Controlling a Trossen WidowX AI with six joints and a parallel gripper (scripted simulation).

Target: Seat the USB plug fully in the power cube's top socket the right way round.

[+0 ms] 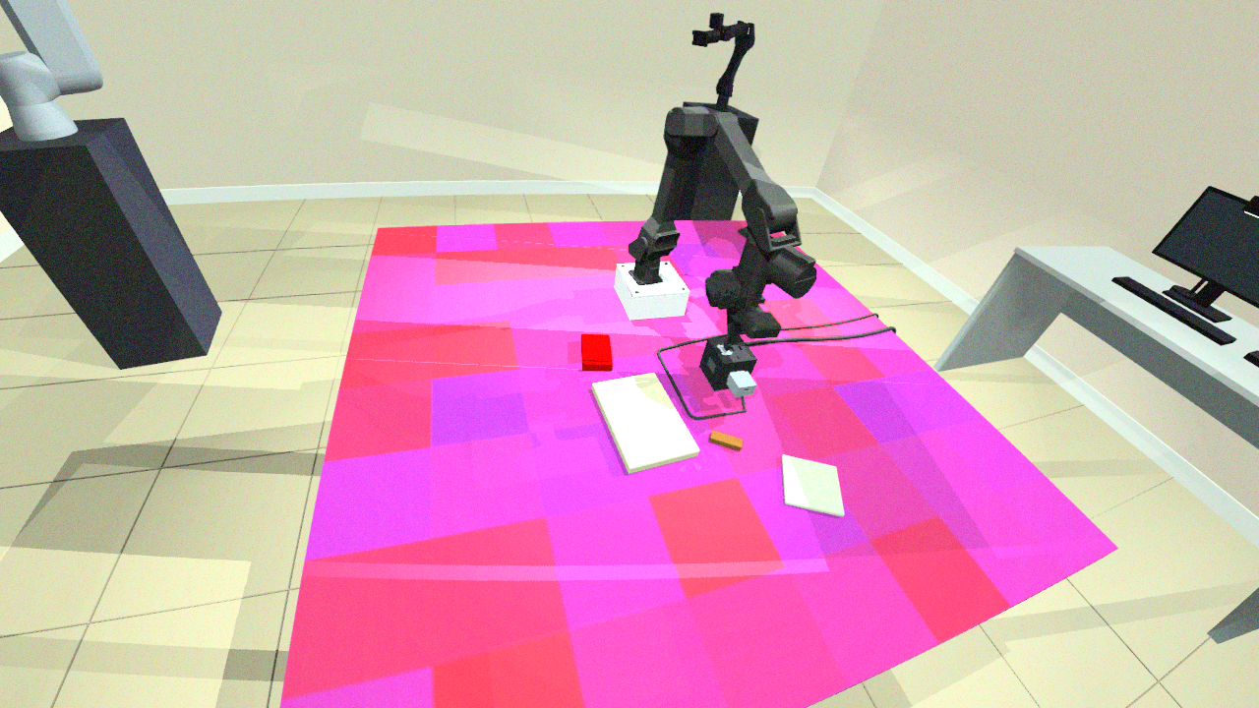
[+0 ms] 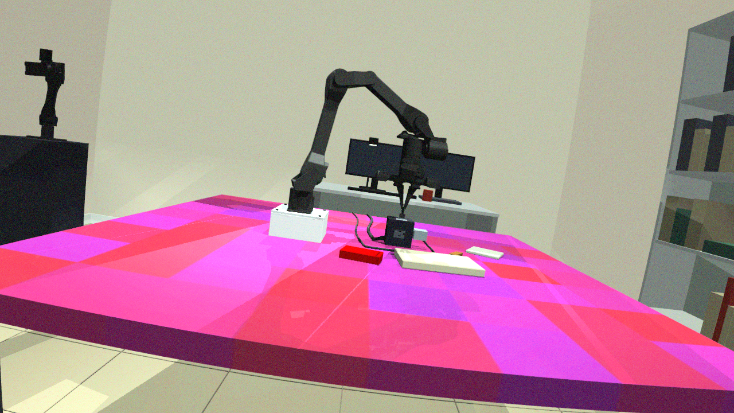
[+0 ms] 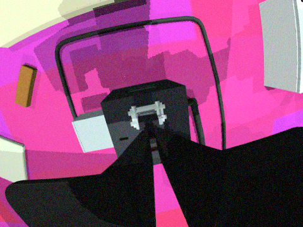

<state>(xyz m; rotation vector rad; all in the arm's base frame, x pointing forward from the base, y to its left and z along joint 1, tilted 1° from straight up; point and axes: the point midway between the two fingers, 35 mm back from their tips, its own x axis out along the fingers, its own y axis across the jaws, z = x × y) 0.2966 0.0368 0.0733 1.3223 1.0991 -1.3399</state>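
Right now my gripper tip is 4 cm above the USB socket. Round my gripper tip: brown block: 15 cm ahead, 10 cm below, 8 cm to the right; then cream book: 20 cm to the right, 10 cm below, 6 cm ahead; then USB plug: 2 cm below.
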